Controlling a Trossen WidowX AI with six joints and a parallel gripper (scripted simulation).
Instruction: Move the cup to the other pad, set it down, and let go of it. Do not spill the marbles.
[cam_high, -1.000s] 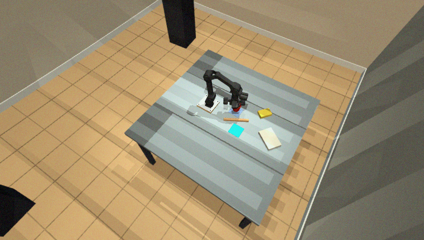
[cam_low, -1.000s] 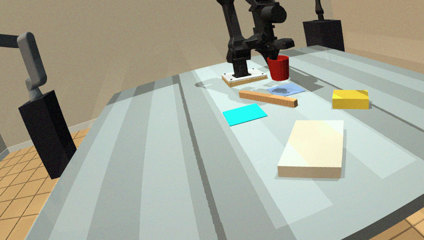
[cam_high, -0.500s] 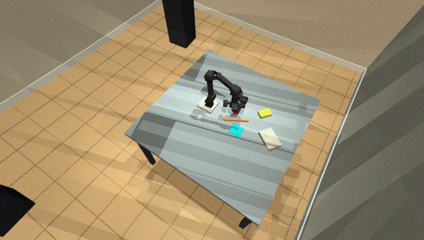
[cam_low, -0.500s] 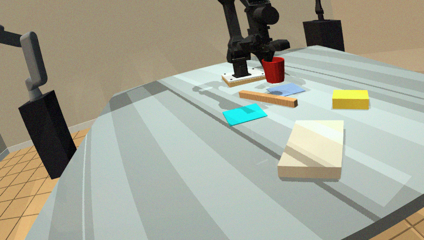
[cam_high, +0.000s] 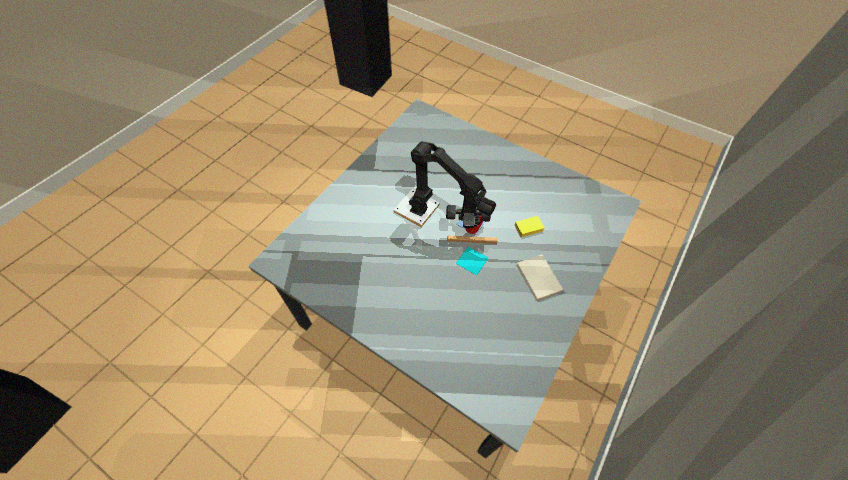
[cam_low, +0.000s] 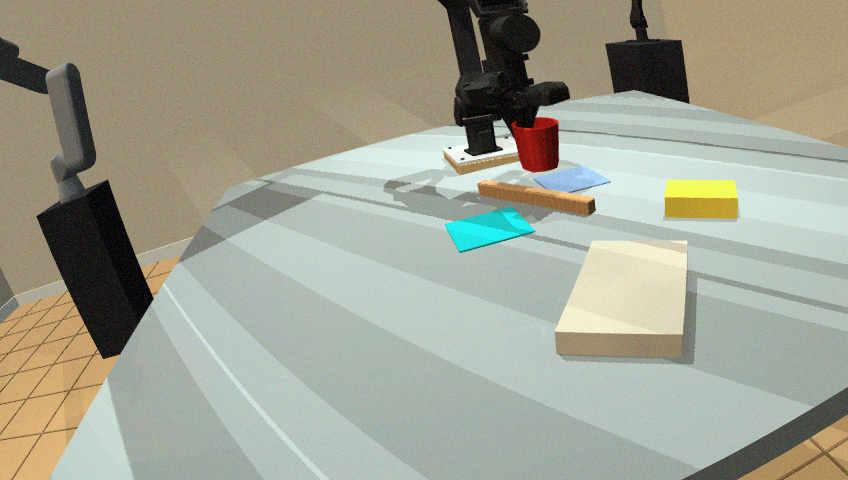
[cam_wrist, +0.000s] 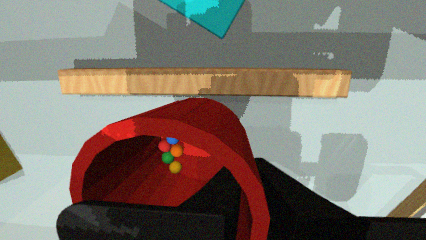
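Now: gripper tip 110 mm to the left of the cyan pad, 90 mm short of it and 90 mm above it. Round my gripper tip: red cup: 30 mm ahead, 10 mm to the left; then wooden bar: 80 mm below, 50 mm ahead, 20 mm to the right; then pale blue pad: 90 mm below, 80 mm to the left.
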